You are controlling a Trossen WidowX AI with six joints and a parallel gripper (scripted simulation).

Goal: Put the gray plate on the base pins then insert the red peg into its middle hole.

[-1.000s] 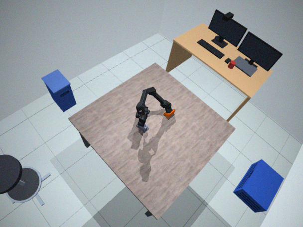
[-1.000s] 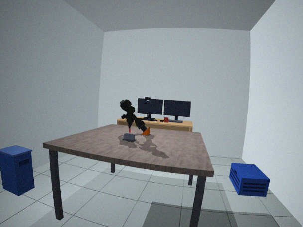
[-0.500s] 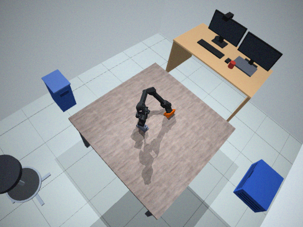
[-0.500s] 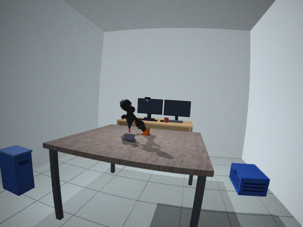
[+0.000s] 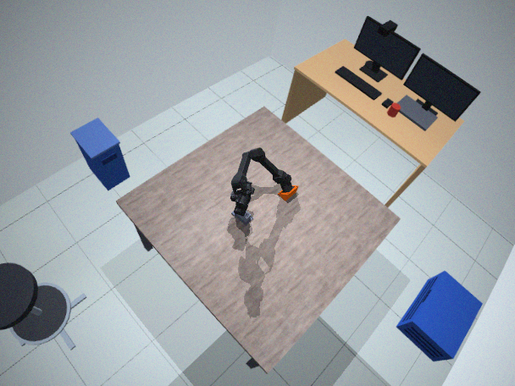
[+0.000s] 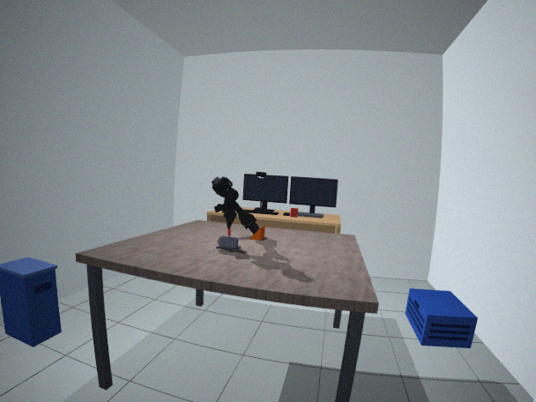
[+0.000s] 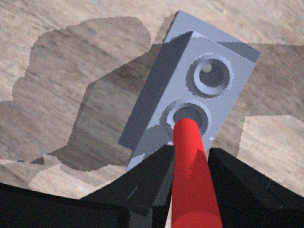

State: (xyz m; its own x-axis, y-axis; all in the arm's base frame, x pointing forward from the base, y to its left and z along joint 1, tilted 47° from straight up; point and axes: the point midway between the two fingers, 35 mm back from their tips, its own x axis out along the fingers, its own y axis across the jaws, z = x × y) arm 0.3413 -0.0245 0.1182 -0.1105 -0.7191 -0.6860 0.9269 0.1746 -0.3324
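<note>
Right now the gray plate is 6 cm below my gripper tip. From my gripper tip the other things lie so: red peg right at my gripper tip.
</note>
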